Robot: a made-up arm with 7 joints.
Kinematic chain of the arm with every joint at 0, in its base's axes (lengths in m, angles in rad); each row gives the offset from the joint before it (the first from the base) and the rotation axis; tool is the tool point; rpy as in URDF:
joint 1: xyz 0 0 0 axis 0.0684 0.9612 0.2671
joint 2: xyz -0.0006 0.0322 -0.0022 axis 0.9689 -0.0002 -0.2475
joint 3: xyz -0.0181 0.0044 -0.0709 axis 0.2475 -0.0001 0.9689
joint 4: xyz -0.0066 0 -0.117 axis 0.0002 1 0
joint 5: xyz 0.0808 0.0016 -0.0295 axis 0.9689 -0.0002 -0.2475
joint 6: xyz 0.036 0 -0.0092 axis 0.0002 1 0
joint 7: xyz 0.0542 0 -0.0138 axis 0.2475 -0.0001 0.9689
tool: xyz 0 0 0 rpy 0 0.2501 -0.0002
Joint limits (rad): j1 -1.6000..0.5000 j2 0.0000..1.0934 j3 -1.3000..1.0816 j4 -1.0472..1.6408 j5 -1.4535..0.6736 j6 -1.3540..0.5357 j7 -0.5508..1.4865
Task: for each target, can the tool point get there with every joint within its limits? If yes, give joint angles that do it. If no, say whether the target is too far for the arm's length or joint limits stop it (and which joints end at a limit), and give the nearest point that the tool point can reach.
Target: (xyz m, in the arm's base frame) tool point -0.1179 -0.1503 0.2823
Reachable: no: joint limits stop it (at a limit: joint 1, joint 2) | nearest point 0.0669 -0.0799 0.0929 | short by 0.274 m
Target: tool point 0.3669 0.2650 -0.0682
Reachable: no: too far | nearest point 0.3154 0.2308 -0.0577 | short by 0.063 m
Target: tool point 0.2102 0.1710 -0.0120
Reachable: yes | joints -0.7516 0.3482 0.7433 -0.3663 -0.2396 0.2588 0.3092
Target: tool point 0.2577 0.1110 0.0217
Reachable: yes | joints -0.8900 0.9357 -0.1700 0.0302 -0.5872 -0.5592 0.8169
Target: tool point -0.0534 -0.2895 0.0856
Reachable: no: joint limits stop it (at a limit: joint 1, joint 2) | nearest point 0.0673 -0.1617 0.0204 | short by 0.188 m
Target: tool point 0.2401 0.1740 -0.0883
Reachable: yes | joints -0.4582 0.8939 -0.0687 0.1681 -0.8643 -0.4129 0.5249
